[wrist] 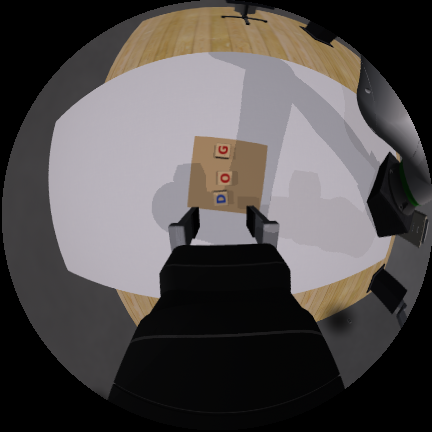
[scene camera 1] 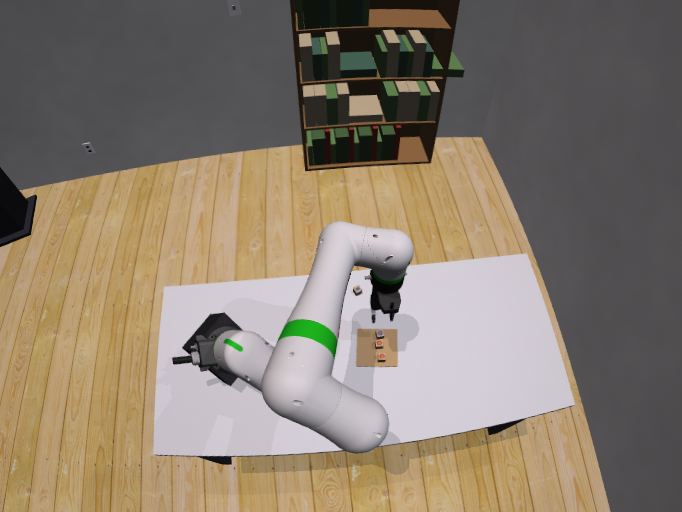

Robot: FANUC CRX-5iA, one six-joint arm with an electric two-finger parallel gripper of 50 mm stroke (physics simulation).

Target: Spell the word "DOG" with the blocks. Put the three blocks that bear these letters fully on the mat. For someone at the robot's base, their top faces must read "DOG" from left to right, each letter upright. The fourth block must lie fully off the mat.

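Note:
The brown mat [scene camera 1: 364, 357] [wrist: 250, 167] lies on the table. The D block [scene camera 1: 380, 333] [wrist: 221, 199], with a blue letter, is on it near the edge by the gripper. The O block [scene camera 1: 379, 343] [wrist: 225, 178], red, is in the middle. The G block [scene camera 1: 381, 357] [wrist: 223, 150], red, is farther along. They form a slightly uneven row, D, O, G from left to right as seen from the base, with gaps between them. A fourth block [scene camera 1: 357, 289], with a blue mark, lies off the mat. My gripper [scene camera 1: 382, 318] [wrist: 222, 215] is open and empty, above and beside the mat's D end.
The white table [scene camera 1: 473, 330] [wrist: 115, 140] carries the robot's base [wrist: 389, 200] on the left in the scene view. The arm passes over the table between base and mat. A bookshelf [scene camera 1: 300, 118] stands beyond the table on the wooden floor.

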